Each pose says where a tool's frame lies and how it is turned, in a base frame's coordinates. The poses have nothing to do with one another.
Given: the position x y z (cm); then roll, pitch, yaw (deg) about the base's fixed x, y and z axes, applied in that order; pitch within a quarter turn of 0, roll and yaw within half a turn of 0.
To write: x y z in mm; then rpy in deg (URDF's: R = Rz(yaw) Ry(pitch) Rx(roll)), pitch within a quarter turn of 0, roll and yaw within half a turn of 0. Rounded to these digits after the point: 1 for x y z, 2 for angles.
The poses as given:
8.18 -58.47 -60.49 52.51 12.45 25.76
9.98 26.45 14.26 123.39 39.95 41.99
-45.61 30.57 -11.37 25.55 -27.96 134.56
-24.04 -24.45 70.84 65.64 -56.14 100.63
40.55 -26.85 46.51 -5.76 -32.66 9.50
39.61 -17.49 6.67 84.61 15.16 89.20
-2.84 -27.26 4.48 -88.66 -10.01 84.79
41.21 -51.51 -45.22 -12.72 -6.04 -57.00
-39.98 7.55 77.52 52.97 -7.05 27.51
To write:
81.8 -584.7 -604.9 52.51 12.45 25.76
99.8 264.5 142.6 123.39 39.95 41.99
-456.1 305.7 -113.7 25.55 -27.96 134.56
-240.4 -244.5 708.4 65.64 -56.14 100.63
405.5 -268.5 465.1 -5.76 -32.66 9.50
396.1 -174.9 66.7 84.61 15.16 89.20
-28.4 -272.6 44.8 -88.66 -10.01 84.79
412.1 -515.1 -452.2 -12.72 -6.04 -57.00
-399.8 75.5 775.2 52.97 -7.05 27.51

